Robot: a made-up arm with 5 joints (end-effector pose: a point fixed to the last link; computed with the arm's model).
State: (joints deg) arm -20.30 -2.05 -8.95 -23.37 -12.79
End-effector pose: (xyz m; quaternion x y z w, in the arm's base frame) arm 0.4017 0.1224 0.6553 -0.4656 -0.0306 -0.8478 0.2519
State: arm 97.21 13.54 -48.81 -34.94 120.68
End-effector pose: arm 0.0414 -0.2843 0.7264 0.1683 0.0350 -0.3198 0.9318
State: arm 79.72 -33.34 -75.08 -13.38 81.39
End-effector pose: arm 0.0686 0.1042 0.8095 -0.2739 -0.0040 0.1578 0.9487
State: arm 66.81 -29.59 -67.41 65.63 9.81
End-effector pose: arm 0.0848 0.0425 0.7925 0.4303 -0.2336 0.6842 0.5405
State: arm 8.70 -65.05 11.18 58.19 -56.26
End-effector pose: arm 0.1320 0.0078 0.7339 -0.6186 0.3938 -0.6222 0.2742
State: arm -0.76 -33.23 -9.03 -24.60 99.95
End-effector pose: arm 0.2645 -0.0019 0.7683 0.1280 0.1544 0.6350 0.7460
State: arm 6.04 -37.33 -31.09 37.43 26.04
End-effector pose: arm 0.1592 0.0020 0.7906 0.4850 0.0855 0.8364 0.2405
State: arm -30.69 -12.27 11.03 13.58 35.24
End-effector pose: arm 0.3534 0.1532 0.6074 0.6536 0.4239 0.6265 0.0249
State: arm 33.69 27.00 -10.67 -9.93 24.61
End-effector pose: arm 0.4207 -0.2052 0.4881 0.7431 -0.0590 0.5821 0.3247
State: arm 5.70 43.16 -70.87 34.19 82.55
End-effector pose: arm 0.4691 -0.0382 0.6078 0.5844 0.4636 0.4781 0.4637
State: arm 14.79 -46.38 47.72 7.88 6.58
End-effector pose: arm 0.2866 -0.0380 0.5877 0.7597 -0.0545 0.6368 0.1201
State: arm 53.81 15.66 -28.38 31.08 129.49
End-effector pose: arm 0.2874 -0.2751 0.6234 0.6404 0.4974 -0.0169 0.5850
